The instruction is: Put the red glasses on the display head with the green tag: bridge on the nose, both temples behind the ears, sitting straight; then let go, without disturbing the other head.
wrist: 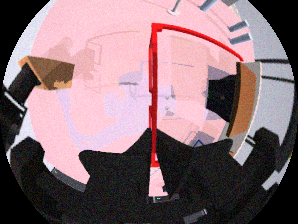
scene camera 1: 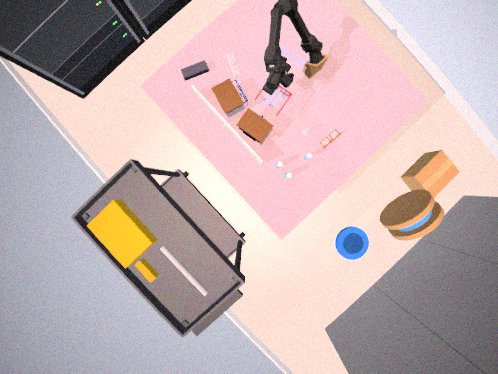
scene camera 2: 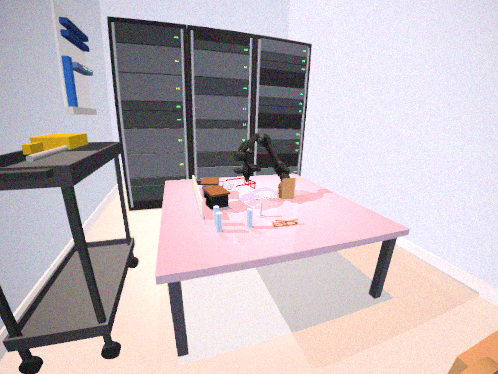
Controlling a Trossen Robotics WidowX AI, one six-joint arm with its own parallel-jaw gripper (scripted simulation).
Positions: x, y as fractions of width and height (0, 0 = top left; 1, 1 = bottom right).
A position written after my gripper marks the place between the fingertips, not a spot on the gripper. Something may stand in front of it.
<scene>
I see my gripper (wrist: 0.51, 0.59), a red glasses frame (wrist: 0.52, 0.23) and a long white strip (wrist: 0.80, 0.63).
</scene>
